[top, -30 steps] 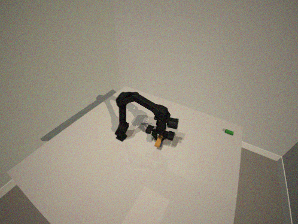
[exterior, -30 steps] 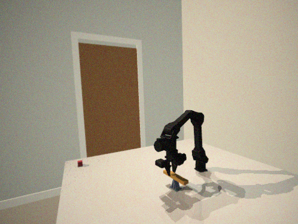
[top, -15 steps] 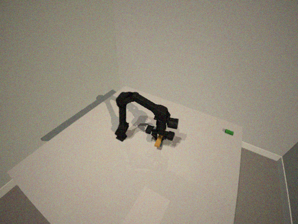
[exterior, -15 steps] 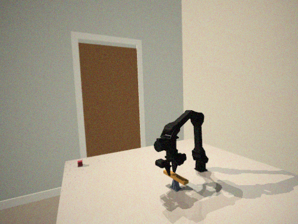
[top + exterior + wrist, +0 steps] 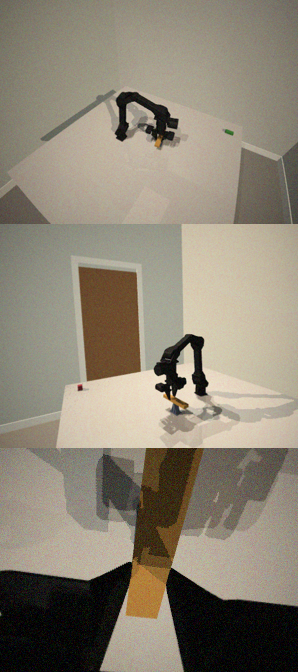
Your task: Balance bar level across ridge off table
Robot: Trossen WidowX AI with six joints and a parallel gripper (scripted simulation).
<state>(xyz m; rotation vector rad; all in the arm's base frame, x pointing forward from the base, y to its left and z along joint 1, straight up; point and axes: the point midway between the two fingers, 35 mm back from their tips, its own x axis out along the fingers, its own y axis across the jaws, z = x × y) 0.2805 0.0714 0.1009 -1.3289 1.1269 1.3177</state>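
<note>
Now: gripper tip 3 cm to the right of the orange bar. The rest, counted from my gripper tip: green block 46 cm ahead, 43 cm to the left, 6 cm below; then red cube 46 cm ahead, 57 cm to the right, 5 cm below.
</note>
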